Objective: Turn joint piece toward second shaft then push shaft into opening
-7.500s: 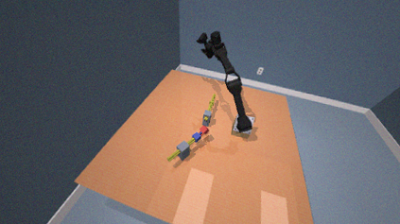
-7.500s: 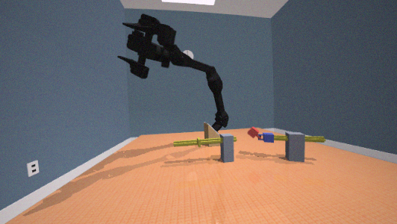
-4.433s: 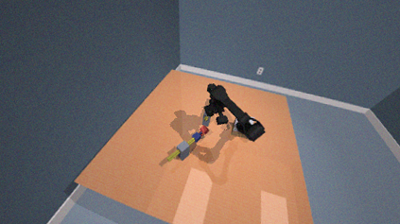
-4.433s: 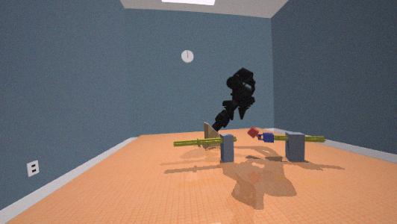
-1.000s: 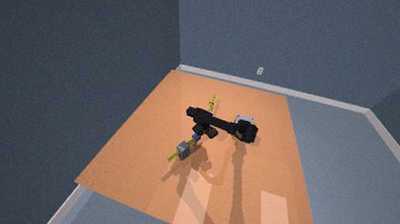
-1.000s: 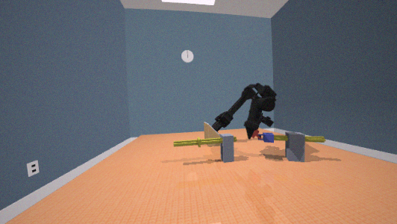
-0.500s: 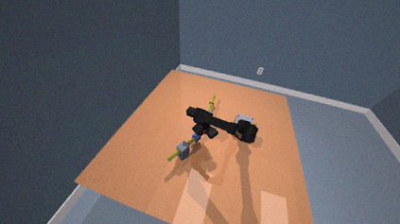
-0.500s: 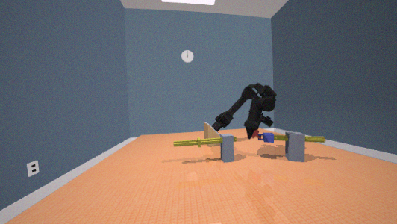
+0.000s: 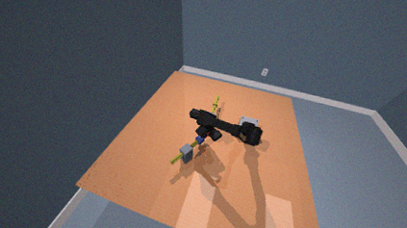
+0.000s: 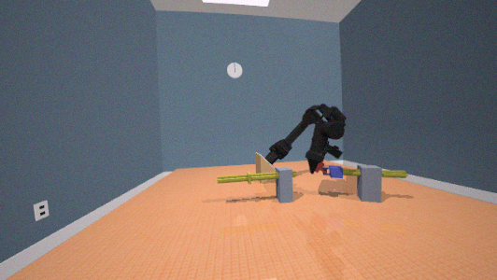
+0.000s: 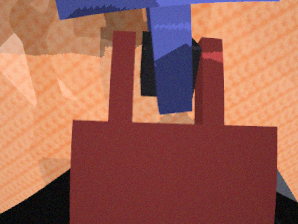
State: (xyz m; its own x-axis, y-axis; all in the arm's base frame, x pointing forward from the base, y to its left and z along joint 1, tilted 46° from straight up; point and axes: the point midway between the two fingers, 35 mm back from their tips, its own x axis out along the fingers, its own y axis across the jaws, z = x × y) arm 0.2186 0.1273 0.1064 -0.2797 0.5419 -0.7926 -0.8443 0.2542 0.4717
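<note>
Right now my gripper tip is 30 mm below the red square joint piece, 20 mm to the right of it and 10 mm short of it.
</note>
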